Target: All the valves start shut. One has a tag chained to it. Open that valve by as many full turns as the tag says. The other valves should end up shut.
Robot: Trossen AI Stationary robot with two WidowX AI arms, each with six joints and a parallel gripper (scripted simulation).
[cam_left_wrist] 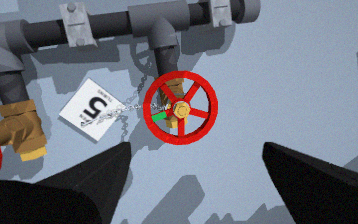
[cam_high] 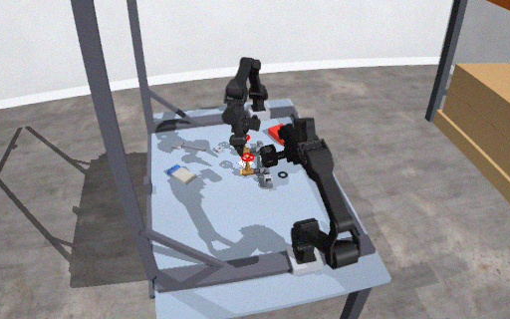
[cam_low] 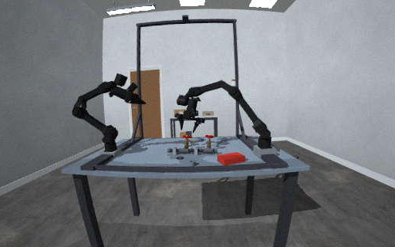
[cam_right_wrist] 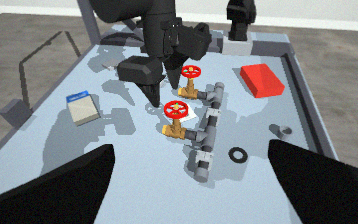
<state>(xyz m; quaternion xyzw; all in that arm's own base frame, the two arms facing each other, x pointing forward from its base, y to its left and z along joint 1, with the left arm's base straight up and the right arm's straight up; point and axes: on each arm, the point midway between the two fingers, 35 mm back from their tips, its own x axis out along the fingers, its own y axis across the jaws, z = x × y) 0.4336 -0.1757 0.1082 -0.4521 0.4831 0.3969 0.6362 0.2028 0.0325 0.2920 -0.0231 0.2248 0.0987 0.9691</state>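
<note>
My left gripper is now 150 mm above the white tag, 80 mm to the right of it and 20 mm short of it. Round my left hand: small grey fitting (270 mm ahead, 150 mm below, 50 mm to the left); blue-and-beige box (260 mm behind, 150 mm below, 30 mm to the left); black ring (170 mm ahead, 150 mm below, 30 mm to the right).
</note>
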